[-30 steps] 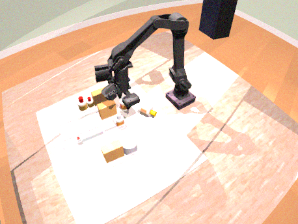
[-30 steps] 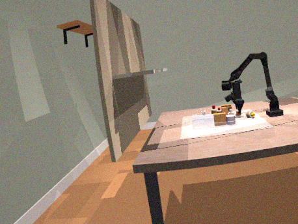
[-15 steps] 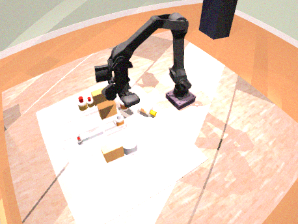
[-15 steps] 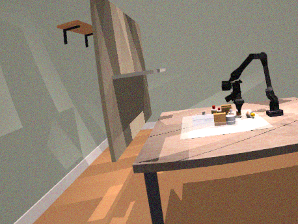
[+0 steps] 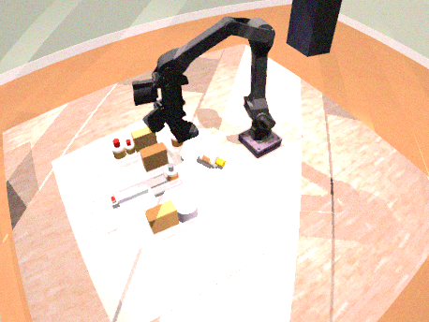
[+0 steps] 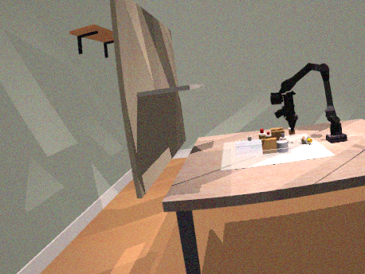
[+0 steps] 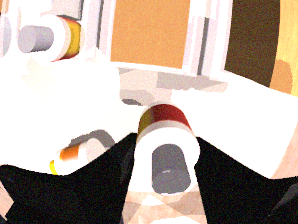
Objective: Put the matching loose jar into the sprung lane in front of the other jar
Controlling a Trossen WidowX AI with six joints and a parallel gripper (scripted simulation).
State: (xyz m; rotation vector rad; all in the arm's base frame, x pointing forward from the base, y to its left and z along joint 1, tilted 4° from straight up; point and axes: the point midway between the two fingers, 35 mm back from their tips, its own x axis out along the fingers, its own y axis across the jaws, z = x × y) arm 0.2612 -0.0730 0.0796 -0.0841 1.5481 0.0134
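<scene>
Right now the grey cylinder is 220 mm to the left of my gripper tip, 70 mm ahead of it and 30 mm below it. From my gripper tip the other things lie so: pusher lane 200 mm ahead, 120 mm to the left, 40 mm below; red mark 240 mm ahead, 140 mm to the left, 10 mm above.
</scene>
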